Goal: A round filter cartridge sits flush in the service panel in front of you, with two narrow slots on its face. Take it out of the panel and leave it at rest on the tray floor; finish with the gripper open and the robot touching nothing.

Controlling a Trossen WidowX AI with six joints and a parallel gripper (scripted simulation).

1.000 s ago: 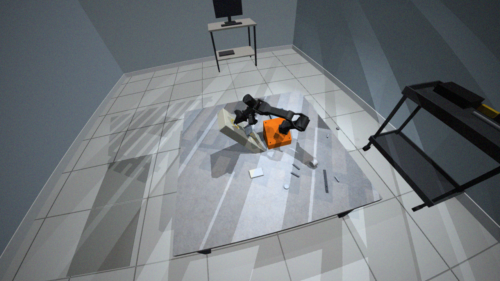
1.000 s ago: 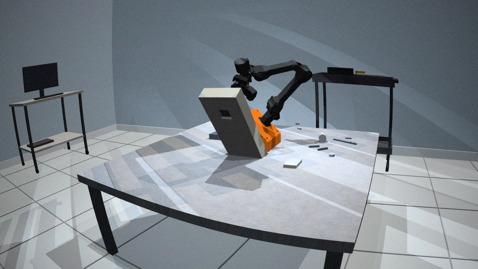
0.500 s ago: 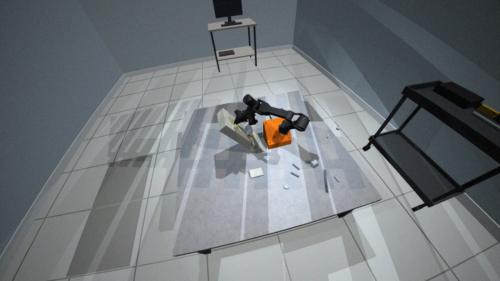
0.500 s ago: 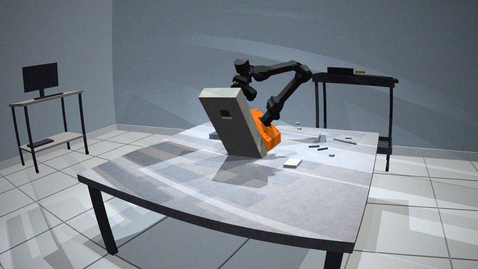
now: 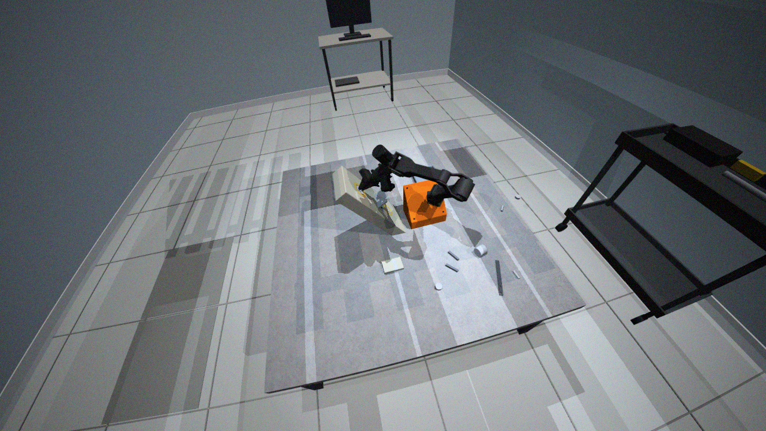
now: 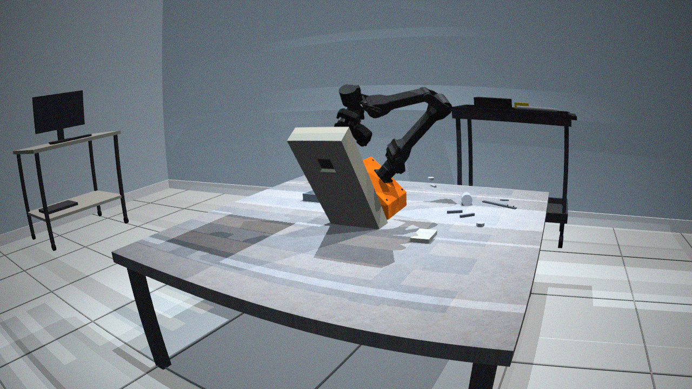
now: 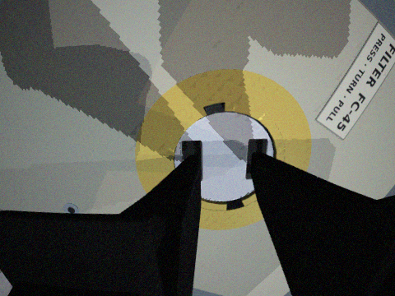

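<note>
Right now the grey round filter cartridge is 20 mm ahead of my gripper tip and 10 mm below it. Also, from my gripper tip: beige service panel 30 mm behind, 80 mm below; beige block 110 mm behind, 250 mm to the left, 260 mm below; low grey tray 380 mm behind, 330 mm to the right, 260 mm below.
</note>
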